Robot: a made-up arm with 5 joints. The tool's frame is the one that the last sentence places. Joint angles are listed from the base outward.
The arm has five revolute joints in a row. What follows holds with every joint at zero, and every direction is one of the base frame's.
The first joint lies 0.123 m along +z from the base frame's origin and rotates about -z.
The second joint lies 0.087 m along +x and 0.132 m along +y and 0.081 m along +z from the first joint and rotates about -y.
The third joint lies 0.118 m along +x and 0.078 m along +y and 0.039 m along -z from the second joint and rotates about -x.
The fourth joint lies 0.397 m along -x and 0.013 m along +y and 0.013 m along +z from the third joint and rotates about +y.
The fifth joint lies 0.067 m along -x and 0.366 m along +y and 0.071 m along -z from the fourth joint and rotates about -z.
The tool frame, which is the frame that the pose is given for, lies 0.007 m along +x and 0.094 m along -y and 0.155 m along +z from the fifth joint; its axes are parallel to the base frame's.
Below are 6 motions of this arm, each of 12 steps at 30 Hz.
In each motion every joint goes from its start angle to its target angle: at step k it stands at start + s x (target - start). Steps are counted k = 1, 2, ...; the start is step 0. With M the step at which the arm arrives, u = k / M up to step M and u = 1 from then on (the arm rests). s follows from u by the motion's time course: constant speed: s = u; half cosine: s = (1 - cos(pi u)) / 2; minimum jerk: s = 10 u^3 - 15 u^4 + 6 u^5.
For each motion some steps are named. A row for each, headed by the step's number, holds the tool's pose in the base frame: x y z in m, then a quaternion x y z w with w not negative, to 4 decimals.
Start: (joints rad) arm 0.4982 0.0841 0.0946 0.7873 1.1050
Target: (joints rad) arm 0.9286 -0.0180 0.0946 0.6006 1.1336
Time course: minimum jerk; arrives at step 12
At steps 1, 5, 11, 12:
1: 0.0519 0.6050 0.2826 -0.1433 0.3154 -0.6884 0.6372
5: 0.1342 0.5959 0.2906 -0.1191 0.3111 -0.7386 0.5861
11: 0.2858 0.5471 0.3057 -0.0765 0.2979 -0.8226 0.4782
12: 0.2869 0.5466 0.3058 -0.0762 0.2978 -0.8232 0.4773

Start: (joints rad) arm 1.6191 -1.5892 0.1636 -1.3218 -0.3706
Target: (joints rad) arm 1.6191 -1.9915 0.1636 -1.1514 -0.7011
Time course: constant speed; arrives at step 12
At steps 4, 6, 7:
4: 0.5041 -0.1014 0.5741 0.1933 0.1181 -0.4545 0.8615
6: 0.5066 -0.1318 0.5710 0.2377 0.1331 -0.4243 0.8635
7: 0.5078 -0.1467 0.5685 0.2601 0.1397 -0.4090 0.8635

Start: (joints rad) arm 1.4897 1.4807 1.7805 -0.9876 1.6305
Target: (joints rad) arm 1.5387 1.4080 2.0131 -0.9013 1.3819
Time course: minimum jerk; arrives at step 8
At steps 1, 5, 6, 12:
1: 0.0916 -0.4313 -0.2679 0.7128 0.6422 0.2104 0.1875
5: 0.0344 -0.3700 -0.2835 0.8203 0.4881 0.2320 0.1873
6: 0.0228 -0.3543 -0.2860 0.8418 0.4481 0.2360 0.1869
12: 0.0162 -0.3447 -0.2872 0.8538 0.4236 0.2382 0.1867

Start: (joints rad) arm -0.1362 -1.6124 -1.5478 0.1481 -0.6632
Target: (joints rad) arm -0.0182 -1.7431 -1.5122 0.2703 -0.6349
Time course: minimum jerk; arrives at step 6
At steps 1, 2, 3, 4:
1: 0.3525 0.1688 0.4610 0.6463 0.3983 -0.2553 0.5987
2: 0.3615 0.1642 0.4530 0.6506 0.4049 -0.2660 0.5848
3: 0.3759 0.1560 0.4394 0.6579 0.4153 -0.2834 0.5606
4: 0.3896 0.1470 0.4255 0.6654 0.4250 -0.3001 0.5353

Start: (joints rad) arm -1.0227 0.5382 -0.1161 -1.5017 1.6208
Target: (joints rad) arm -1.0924 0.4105 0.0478 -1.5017 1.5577
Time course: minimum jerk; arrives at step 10
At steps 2, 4, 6, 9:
2: -0.5980 0.1695 -0.1062 0.8344 -0.1634 -0.1768 0.4958
4: -0.5967 0.1536 -0.1122 0.8220 -0.1792 -0.1631 0.5153
6: -0.5939 0.1295 -0.1203 0.8038 -0.2006 -0.1416 0.5418
9: -0.5906 0.1078 -0.1268 0.7877 -0.2180 -0.1214 0.5633

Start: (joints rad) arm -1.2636 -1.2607 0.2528 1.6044 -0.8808
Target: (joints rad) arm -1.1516 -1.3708 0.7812 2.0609 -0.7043
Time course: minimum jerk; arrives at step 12
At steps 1, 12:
1: -0.5259 0.0751 0.3533 -0.3103 0.9407 0.1083 0.0840
12: -0.4691 -0.0374 0.3494 -0.5523 0.8127 -0.1842 0.0230

